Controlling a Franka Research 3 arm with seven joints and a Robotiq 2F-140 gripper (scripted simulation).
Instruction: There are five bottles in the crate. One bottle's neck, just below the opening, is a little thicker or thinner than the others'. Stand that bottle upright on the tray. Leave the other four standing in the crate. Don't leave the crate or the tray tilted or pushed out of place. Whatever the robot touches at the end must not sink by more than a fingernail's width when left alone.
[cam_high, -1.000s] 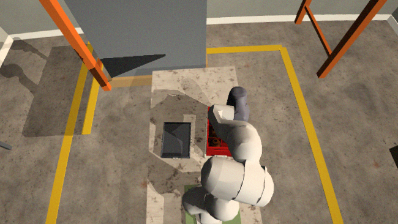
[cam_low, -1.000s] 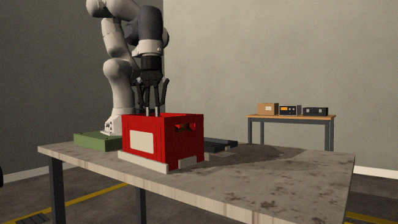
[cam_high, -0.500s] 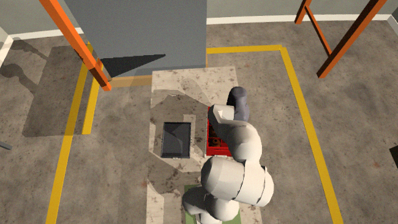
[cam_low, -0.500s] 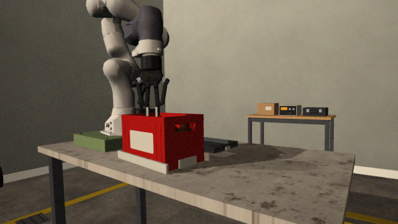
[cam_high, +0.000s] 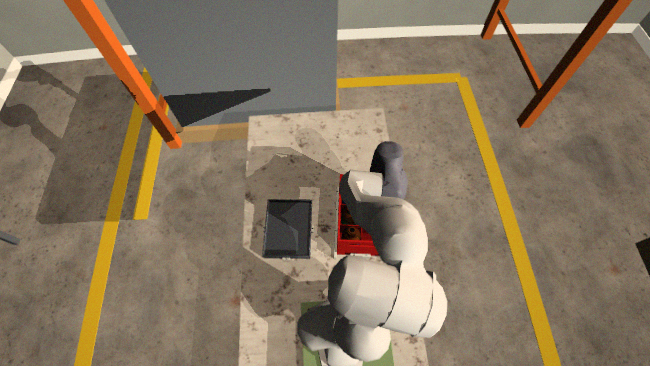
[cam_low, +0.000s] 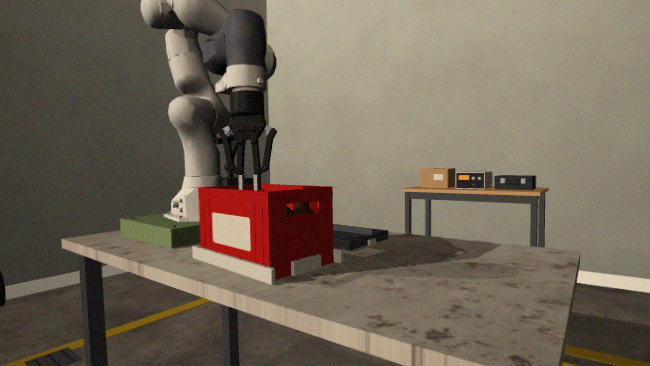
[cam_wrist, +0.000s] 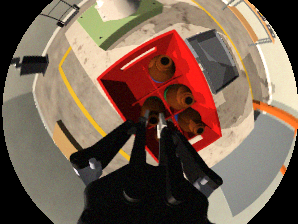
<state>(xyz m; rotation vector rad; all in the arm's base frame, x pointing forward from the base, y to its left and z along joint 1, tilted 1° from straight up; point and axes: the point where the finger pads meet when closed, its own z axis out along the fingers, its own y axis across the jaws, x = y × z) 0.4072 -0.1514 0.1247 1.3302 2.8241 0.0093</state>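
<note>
Now: hand 90 mm above the brown bottle. Also, from my hand: dark tray (340 mm to the left, 160 mm below, 10 mm behind); red crate (90 mm below, 40 mm to the left).
</note>
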